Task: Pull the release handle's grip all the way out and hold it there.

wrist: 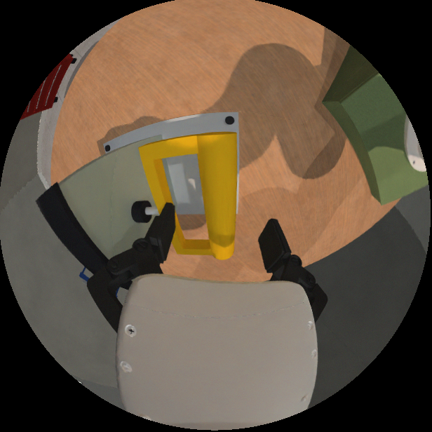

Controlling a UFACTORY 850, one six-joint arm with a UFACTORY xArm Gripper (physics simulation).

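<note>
The release handle's yellow grip (218, 195) is a rectangular frame with a thick round bar on its right side. It stands in front of a pale green-grey housing (107, 180) on a grey base plate (190, 125). A short rod with a black knob (141, 211) sticks out left of the grip. My gripper (221, 222) is open, with nothing between its fingers. The near end of the yellow bar shows in the gap between the fingertips, closer to the left finger. The left finger overlaps the lower left edge of the yellow frame in the view; whether they touch I cannot tell.
A green angular block (367, 120) stands at the right on the wooden table (165, 65), with part of a white round thing beside it. A black part (70, 230) bounds the housing's left side. A red slatted object (49, 90) lies beyond the table's left edge.
</note>
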